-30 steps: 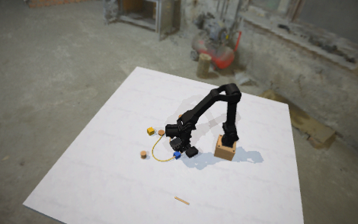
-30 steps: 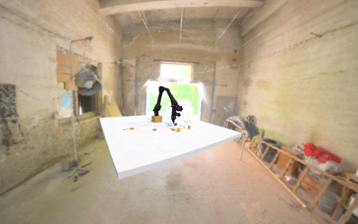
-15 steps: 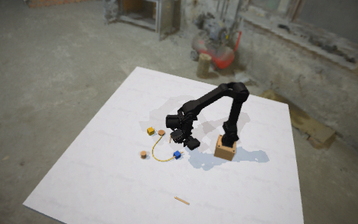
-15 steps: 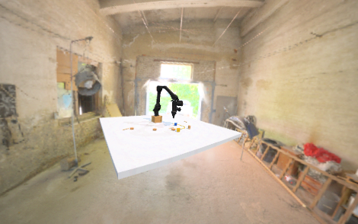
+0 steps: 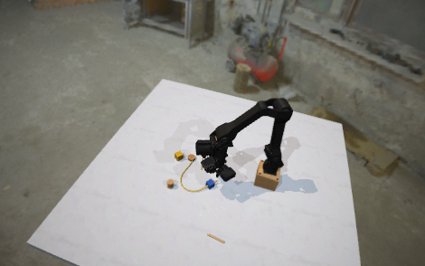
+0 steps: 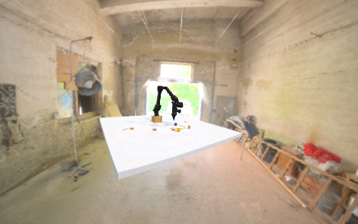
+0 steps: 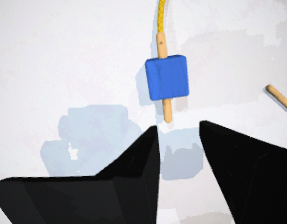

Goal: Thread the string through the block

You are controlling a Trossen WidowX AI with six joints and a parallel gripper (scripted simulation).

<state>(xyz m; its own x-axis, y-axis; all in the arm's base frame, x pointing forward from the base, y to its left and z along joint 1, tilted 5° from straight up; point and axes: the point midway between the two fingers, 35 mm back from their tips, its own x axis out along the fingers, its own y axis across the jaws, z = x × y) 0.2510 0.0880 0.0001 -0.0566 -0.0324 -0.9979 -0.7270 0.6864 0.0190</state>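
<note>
Right now the blue block is 50 mm below my gripper tip, 20 mm to the left of it and 20 mm ahead of it. Also, from my gripper tip: loose stick: 270 mm to the left, 70 mm behind, 60 mm below; round wooden button: 140 mm ahead, 130 mm to the right, 60 mm below; yellow cube: 200 mm ahead, 110 mm to the right, 50 mm below.
</note>
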